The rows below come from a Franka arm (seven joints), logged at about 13 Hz.
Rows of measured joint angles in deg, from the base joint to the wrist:
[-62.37, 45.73, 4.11, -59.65, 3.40, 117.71, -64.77]
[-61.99, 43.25, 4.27, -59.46, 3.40, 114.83, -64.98]
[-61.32, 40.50, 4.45, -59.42, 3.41, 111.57, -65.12]
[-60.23, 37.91, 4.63, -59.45, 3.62, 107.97, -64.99]
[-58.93, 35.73, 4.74, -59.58, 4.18, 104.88, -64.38]
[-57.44, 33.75, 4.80, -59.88, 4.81, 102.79, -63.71]
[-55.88, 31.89, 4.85, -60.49, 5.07, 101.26, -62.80]
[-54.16, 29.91, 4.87, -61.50, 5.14, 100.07, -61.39]
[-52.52, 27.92, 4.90, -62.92, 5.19, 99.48, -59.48]
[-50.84, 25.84, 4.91, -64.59, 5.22, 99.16, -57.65]
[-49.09, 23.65, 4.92, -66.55, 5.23, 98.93, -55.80]
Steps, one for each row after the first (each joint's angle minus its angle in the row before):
[0.38, -2.48, 0.16, 0.19, 0.00, -2.88, -0.21]
[0.67, -2.75, 0.18, 0.04, 0.01, -3.26, -0.14]
[1.09, -2.59, 0.18, -0.03, 0.21, -3.60, 0.13]
[1.30, -2.18, 0.11, -0.13, 0.56, -3.09, 0.61]
[1.49, -1.98, 0.06, -0.30, 0.63, -2.09, 0.67]
[1.56, -1.86, 0.05, -0.61, 0.26, -1.53, 0.91]
[1.72, -1.98, 0.02, -1.01, 0.07, -1.19, 1.41]
[1.64, -1.99, 0.03, -1.42, 0.05, -0.59, 1.91]
[1.68, -2.08, 0.01, -1.67, 0.03, -0.32, 1.83]
[1.75, -2.19, 0.01, -1.96, 0.01, -0.23, 1.85]

